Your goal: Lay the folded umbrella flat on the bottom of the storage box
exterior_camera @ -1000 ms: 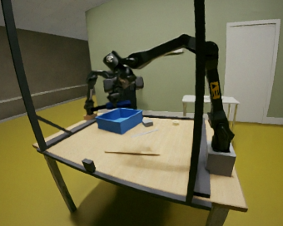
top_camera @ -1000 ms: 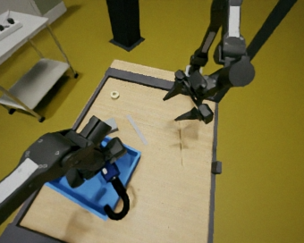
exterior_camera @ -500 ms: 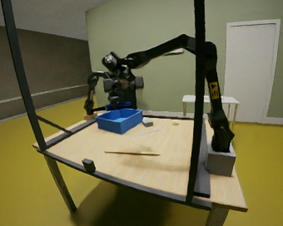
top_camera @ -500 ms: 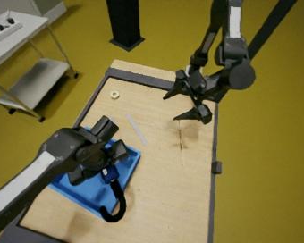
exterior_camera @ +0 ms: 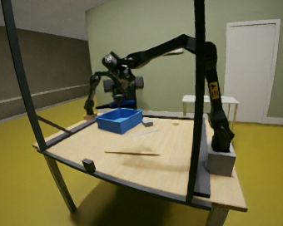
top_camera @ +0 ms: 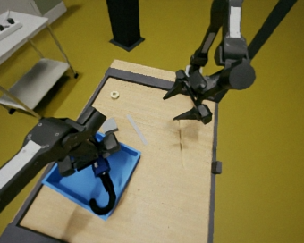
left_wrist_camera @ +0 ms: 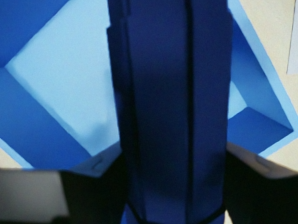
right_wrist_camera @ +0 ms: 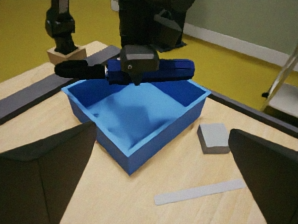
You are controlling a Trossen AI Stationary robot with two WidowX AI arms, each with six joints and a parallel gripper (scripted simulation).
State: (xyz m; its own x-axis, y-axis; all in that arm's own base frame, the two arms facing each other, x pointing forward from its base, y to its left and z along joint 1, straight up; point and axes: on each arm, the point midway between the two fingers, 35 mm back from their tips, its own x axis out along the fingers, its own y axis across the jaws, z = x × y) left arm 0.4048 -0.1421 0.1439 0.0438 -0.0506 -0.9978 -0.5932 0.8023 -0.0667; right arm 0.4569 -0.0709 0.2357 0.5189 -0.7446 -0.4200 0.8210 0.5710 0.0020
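The blue storage box is 15 cm below my left hand, 3 cm to the left of it and 2 cm ahead of it. The rest, counted from my left hand: folded umbrella: 3 cm to the left, 2 cm below, 1 cm behind; grey strip: 24 cm to the right, 19 cm below, 2 cm ahead; grey block: 18 cm below, 16 cm to the right, 14 cm ahead.
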